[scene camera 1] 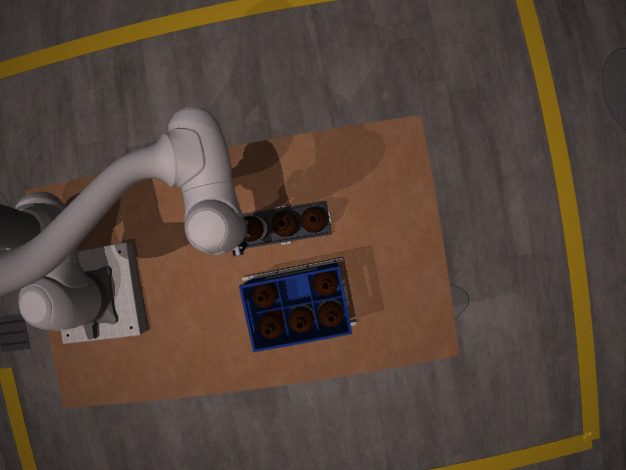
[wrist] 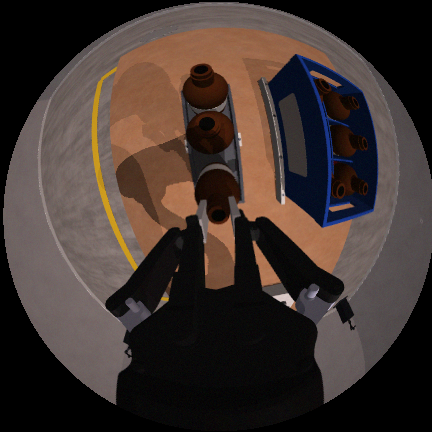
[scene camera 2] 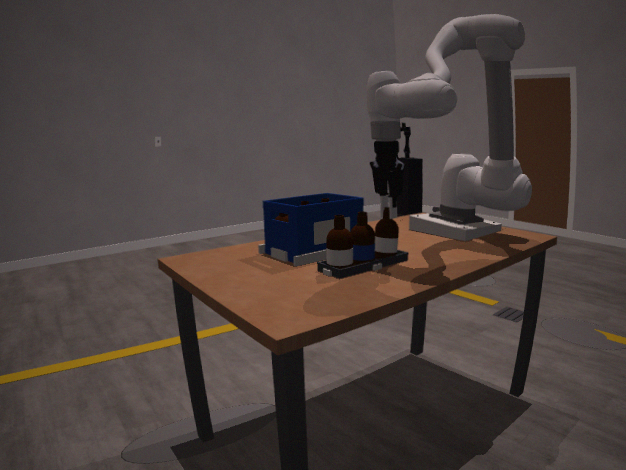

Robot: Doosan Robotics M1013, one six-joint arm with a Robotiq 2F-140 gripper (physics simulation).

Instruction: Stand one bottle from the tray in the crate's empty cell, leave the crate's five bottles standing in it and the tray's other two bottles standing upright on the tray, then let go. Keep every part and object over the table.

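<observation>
My gripper [scene camera 2: 387, 208] [wrist: 217, 206] is shut on the neck of a brown bottle [scene camera 1: 253, 229] [scene camera 2: 386, 233] [wrist: 216, 187] with a white label. The bottle is upright, low at the robot-side end of the dark tray [scene camera 1: 269, 237] [scene camera 2: 353, 269] [wrist: 207, 160]; whether its base touches the tray I cannot tell. The blue-labelled bottle [scene camera 1: 285, 223] [scene camera 2: 363, 242] [wrist: 209, 132] and another white-labelled bottle [scene camera 1: 314, 219] [scene camera 2: 339, 247] [wrist: 205, 90] stand upright on the tray. The blue crate [scene camera 1: 303, 342] [scene camera 2: 281, 237] [wrist: 315, 195] holds five standing bottles; its empty cell [scene camera 1: 297, 287] is the middle one facing the tray.
A pale rail [scene camera 1: 293, 269] [scene camera 2: 310, 259] [wrist: 273, 135] runs along the crate's tray side. The robot's base plate [scene camera 1: 126, 303] [scene camera 2: 450, 227] is at one end of the brown table [scene camera 1: 202, 364] [scene camera 2: 242, 288]. The arm's wrist overhangs the tray's end in the overhead view.
</observation>
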